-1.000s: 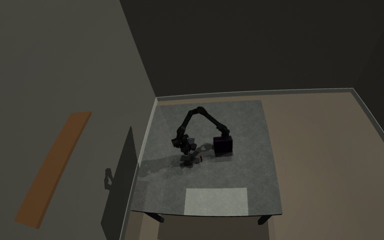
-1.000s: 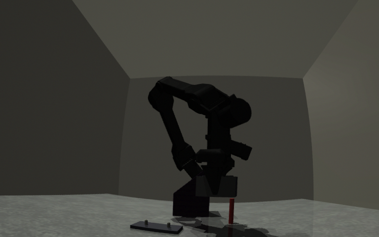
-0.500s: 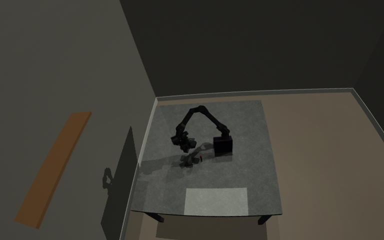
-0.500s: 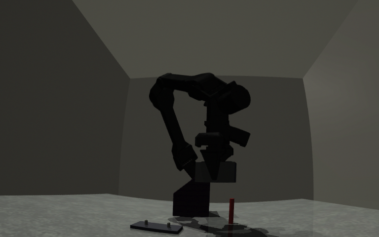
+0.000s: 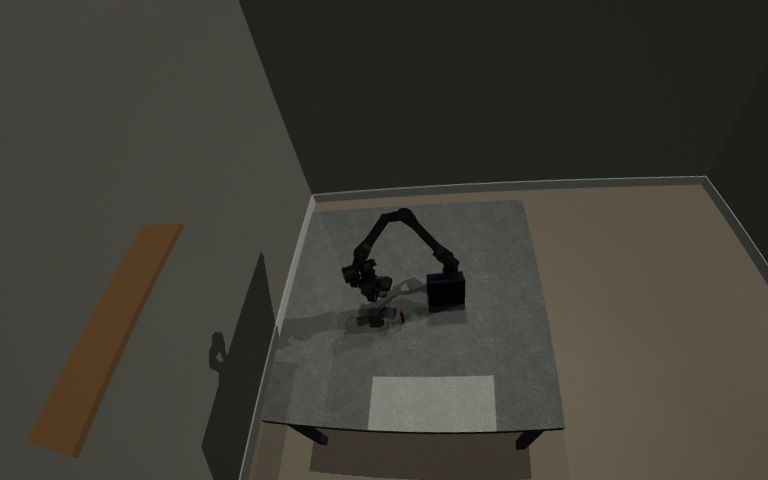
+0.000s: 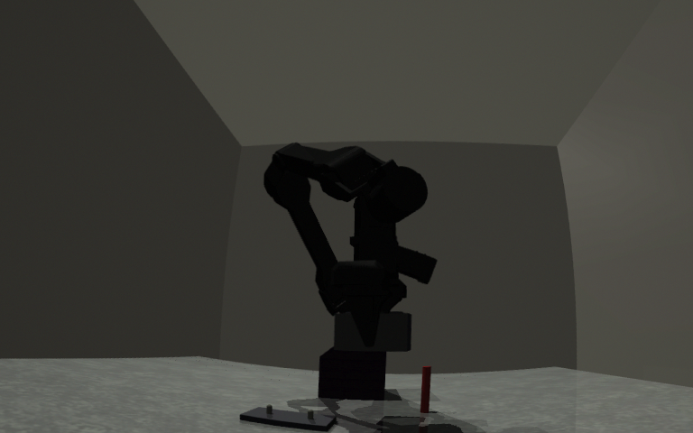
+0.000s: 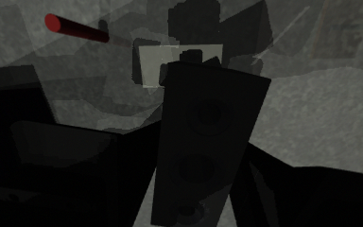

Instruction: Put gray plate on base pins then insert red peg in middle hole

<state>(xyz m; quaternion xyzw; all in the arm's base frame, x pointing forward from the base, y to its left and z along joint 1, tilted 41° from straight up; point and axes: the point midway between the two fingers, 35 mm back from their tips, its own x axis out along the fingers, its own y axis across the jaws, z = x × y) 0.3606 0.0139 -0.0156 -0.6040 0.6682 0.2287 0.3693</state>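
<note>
Right now the dark base is 11 cm to the right of my gripper tip, 11 cm below it and 1 cm behind it. From my gripper tip the other things lie so: red peg (12 cm behind, 9 cm to the left, 8 cm below); then gray plate (3 cm above).
</note>
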